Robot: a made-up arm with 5 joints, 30 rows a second.
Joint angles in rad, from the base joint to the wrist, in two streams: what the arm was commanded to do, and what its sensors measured. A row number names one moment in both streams.
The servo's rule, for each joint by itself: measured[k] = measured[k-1] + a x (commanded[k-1-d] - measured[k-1]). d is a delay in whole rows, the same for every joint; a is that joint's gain. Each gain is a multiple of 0.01, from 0.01 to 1. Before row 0 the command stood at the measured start. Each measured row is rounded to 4 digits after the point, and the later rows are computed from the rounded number. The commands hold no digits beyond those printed.
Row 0, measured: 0.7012 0.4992 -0.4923 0.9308 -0.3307
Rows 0 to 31, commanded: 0.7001 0.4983 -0.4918 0.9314 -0.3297; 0.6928 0.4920 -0.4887 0.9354 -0.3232; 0.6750 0.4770 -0.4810 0.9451 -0.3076; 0.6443 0.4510 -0.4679 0.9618 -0.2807; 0.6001 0.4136 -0.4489 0.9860 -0.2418; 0.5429 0.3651 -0.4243 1.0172 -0.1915; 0.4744 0.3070 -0.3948 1.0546 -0.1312; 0.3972 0.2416 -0.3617 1.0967 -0.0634; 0.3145 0.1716 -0.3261 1.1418 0.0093; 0.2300 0.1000 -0.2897 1.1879 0.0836; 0.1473 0.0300 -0.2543 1.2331 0.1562; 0.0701 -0.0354 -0.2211 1.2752 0.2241; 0.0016 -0.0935 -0.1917 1.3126 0.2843; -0.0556 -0.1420 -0.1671 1.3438 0.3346; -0.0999 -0.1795 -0.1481 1.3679 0.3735; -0.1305 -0.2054 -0.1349 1.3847 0.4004; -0.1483 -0.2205 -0.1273 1.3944 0.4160; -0.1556 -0.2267 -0.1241 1.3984 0.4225; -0.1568 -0.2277 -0.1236 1.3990 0.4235; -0.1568 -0.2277 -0.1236 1.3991 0.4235; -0.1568 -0.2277 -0.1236 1.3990 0.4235; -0.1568 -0.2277 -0.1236 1.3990 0.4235; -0.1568 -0.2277 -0.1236 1.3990 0.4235; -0.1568 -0.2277 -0.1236 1.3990 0.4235; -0.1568 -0.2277 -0.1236 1.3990 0.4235; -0.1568 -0.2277 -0.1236 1.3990 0.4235; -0.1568 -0.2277 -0.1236 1.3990 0.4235; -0.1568 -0.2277 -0.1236 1.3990 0.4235; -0.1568 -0.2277 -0.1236 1.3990 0.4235; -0.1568 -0.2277 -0.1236 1.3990 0.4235; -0.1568 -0.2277 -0.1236 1.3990 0.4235; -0.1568 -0.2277 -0.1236 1.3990 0.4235
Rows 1 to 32, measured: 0.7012 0.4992 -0.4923 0.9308 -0.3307; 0.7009 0.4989 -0.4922 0.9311 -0.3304; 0.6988 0.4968 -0.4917 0.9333 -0.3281; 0.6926 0.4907 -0.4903 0.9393 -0.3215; 0.6800 0.4784 -0.4874 0.9508 -0.3084; 0.6592 0.4583 -0.4824 0.9688 -0.2871; 0.6290 0.4294 -0.4748 0.9935 -0.2565; 0.5888 0.3915 -0.4644 1.0247 -0.2164; 0.5390 0.3450 -0.4510 1.0614 -0.1674; 0.4806 0.2912 -0.4348 1.1024 -0.1109; 0.4154 0.2319 -0.4159 1.1460 -0.0487; 0.3457 0.1693 -0.3949 1.1904 0.0169; 0.2740 0.1058 -0.3723 1.2336 0.0832; 0.2032 0.0440 -0.3488 1.2739 0.1476; 0.1359 -0.0137 -0.3252 1.3095 0.2074; 0.0746 -0.0651 -0.3022 1.3393 0.2606; 0.0213 -0.1086 -0.2805 1.3625 0.3053; -0.0228 -0.1433 -0.2606 1.3788 0.3407; -0.0573 -0.1692 -0.2429 1.3888 0.3669; -0.0832 -0.1873 -0.2274 1.3940 0.3850; -0.1023 -0.1998 -0.2139 1.3966 0.3973; -0.1165 -0.2084 -0.2022 1.3978 0.4057; -0.1270 -0.2144 -0.1920 1.3984 0.4114; -0.1347 -0.2185 -0.1831 1.3987 0.4153; -0.1404 -0.2214 -0.1754 1.3989 0.4179; -0.1447 -0.2234 -0.1687 1.3990 0.4197; -0.1478 -0.2247 -0.1628 1.3990 0.4209; -0.1501 -0.2256 -0.1577 1.3990 0.4217; -0.1518 -0.2263 -0.1533 1.3990 0.4223; -0.1531 -0.2267 -0.1494 1.3990 0.4227; -0.1541 -0.2270 -0.1460 1.3990 0.4230; -0.1548 -0.2272 -0.1431 1.3990 0.4232
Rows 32 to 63, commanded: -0.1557 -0.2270 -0.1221 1.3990 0.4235; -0.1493 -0.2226 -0.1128 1.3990 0.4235; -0.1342 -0.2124 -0.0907 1.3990 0.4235; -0.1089 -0.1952 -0.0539 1.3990 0.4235; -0.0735 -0.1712 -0.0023 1.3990 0.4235; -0.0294 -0.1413 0.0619 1.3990 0.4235; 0.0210 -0.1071 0.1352 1.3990 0.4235; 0.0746 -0.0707 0.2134 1.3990 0.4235; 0.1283 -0.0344 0.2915 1.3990 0.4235; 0.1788 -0.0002 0.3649 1.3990 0.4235; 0.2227 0.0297 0.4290 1.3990 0.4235; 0.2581 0.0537 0.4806 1.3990 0.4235; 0.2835 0.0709 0.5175 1.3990 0.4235; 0.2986 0.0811 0.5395 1.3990 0.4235; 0.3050 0.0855 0.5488 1.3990 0.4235; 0.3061 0.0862 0.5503 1.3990 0.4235; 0.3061 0.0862 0.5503 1.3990 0.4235; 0.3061 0.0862 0.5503 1.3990 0.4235; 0.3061 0.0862 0.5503 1.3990 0.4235; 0.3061 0.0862 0.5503 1.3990 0.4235; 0.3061 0.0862 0.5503 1.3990 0.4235; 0.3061 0.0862 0.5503 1.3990 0.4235; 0.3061 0.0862 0.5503 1.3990 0.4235; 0.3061 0.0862 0.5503 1.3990 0.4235; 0.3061 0.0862 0.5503 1.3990 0.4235; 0.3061 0.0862 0.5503 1.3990 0.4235; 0.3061 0.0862 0.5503 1.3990 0.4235; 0.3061 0.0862 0.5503 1.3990 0.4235; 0.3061 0.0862 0.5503 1.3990 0.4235; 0.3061 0.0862 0.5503 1.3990 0.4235; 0.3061 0.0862 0.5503 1.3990 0.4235; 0.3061 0.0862 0.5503 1.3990 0.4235
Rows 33 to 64, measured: -0.1553 -0.2274 -0.1406 1.3990 0.4233; -0.1554 -0.2273 -0.1382 1.3990 0.4234; -0.1538 -0.2258 -0.1349 1.3990 0.4234; -0.1487 -0.2216 -0.1292 1.3990 0.4234; -0.1384 -0.2134 -0.1194 1.3990 0.4234; -0.1215 -0.2003 -0.1042 1.3990 0.4234; -0.0976 -0.1820 -0.0826 1.3990 0.4234; -0.0668 -0.1588 -0.0543 1.3990 0.4234; -0.0300 -0.1315 -0.0195 1.3990 0.4234; 0.0112 -0.1014 0.0209 1.3990 0.4234; 0.0548 -0.0700 0.0656 1.3990 0.4234; 0.0985 -0.0391 0.1128 1.3990 0.4234; 0.1400 -0.0103 0.1606 1.3990 0.4234; 0.1773 0.0149 0.2070 1.3990 0.4234; 0.2088 0.0354 0.2502 1.3990 0.4234; 0.2338 0.0509 0.2890 1.3990 0.4234; 0.2526 0.0618 0.3230 1.3990 0.4234; 0.2665 0.0694 0.3525 1.3990 0.4234; 0.2768 0.0746 0.3782 1.3990 0.4234; 0.2844 0.0782 0.4006 1.3990 0.4234; 0.2900 0.0807 0.4201 1.3990 0.4234; 0.2942 0.0824 0.4370 1.3990 0.4234; 0.2973 0.0836 0.4517 1.3990 0.4234; 0.2996 0.0844 0.4645 1.3990 0.4234; 0.3013 0.0850 0.4757 1.3990 0.4234; 0.3025 0.0854 0.4854 1.3990 0.4234; 0.3034 0.0856 0.4938 1.3990 0.4234; 0.3041 0.0858 0.5011 1.3990 0.4234; 0.3046 0.0859 0.5075 1.3990 0.4234; 0.3050 0.0860 0.5131 1.3990 0.4234; 0.3053 0.0861 0.5179 1.3990 0.4234; 0.3055 0.0861 0.5221 1.3990 0.4234
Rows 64 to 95, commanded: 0.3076 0.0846 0.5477 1.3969 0.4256; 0.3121 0.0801 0.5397 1.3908 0.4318; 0.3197 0.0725 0.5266 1.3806 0.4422; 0.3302 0.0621 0.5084 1.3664 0.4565; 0.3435 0.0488 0.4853 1.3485 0.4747; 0.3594 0.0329 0.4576 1.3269 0.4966; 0.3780 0.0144 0.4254 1.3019 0.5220; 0.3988 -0.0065 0.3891 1.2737 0.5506; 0.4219 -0.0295 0.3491 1.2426 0.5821; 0.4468 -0.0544 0.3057 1.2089 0.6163; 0.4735 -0.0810 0.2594 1.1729 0.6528; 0.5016 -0.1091 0.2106 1.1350 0.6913; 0.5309 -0.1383 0.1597 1.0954 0.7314; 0.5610 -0.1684 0.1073 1.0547 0.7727; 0.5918 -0.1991 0.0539 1.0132 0.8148; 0.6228 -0.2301 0.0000 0.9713 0.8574; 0.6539 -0.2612 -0.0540 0.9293 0.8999; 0.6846 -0.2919 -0.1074 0.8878 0.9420; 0.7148 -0.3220 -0.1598 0.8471 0.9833; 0.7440 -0.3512 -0.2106 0.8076 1.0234; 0.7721 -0.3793 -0.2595 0.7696 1.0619; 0.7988 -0.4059 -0.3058 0.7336 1.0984; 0.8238 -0.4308 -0.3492 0.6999 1.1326; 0.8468 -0.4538 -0.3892 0.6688 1.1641; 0.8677 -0.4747 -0.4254 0.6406 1.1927; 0.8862 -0.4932 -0.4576 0.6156 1.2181; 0.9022 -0.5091 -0.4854 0.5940 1.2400; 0.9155 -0.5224 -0.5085 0.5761 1.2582; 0.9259 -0.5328 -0.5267 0.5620 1.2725; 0.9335 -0.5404 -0.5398 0.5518 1.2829; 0.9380 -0.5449 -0.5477 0.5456 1.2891; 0.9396 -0.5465 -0.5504 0.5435 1.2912
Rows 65 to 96, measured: 0.3057 0.0861 0.5258 1.3990 0.4234; 0.3062 0.0856 0.5286 1.3979 0.4241; 0.3077 0.0839 0.5300 1.3943 0.4266; 0.3108 0.0804 0.5296 1.3873 0.4316; 0.3158 0.0747 0.5268 1.3766 0.4396; 0.3230 0.0667 0.5214 1.3623 0.4508; 0.3325 0.0562 0.5131 1.3442 0.4655; 0.3443 0.0432 0.5017 1.3226 0.4836; 0.3585 0.0278 0.4871 1.2977 0.5050; 0.3750 0.0100 0.4692 1.2696 0.5297; 0.3937 -0.0100 0.4479 1.2386 0.5574; 0.4144 -0.0320 0.4234 1.2051 0.5879; 0.4371 -0.0559 0.3957 1.1693 0.6210; 0.4615 -0.0814 0.3650 1.1316 0.6563; 0.4874 -0.1084 0.3315 1.0924 0.6935; 0.5145 -0.1365 0.2954 1.0520 0.7323; 0.5427 -0.1655 0.2570 1.0108 0.7723; 0.5716 -0.1952 0.2166 0.9692 0.8131; 0.6010 -0.2252 0.1745 0.9277 0.8543; 0.6306 -0.2552 0.1310 0.8866 0.8956; 0.6601 -0.2850 0.0866 0.8463 0.9365; 0.6892 -0.3142 0.0416 0.8072 0.9766; 0.7177 -0.3426 -0.0036 0.7697 1.0156; 0.7453 -0.3699 -0.0485 0.7341 1.0530; 0.7717 -0.3959 -0.0928 0.7008 1.0886; 0.7967 -0.4203 -0.1360 0.6701 1.1219; 0.8200 -0.4429 -0.1778 0.6423 1.1527; 0.8414 -0.4634 -0.2178 0.6177 1.1806; 0.8607 -0.4817 -0.2556 0.5965 1.2054; 0.8777 -0.4975 -0.2908 0.5789 1.2269; 0.8922 -0.5108 -0.3232 0.5651 1.2448; 0.9041 -0.5214 -0.3524 0.5552 1.2590
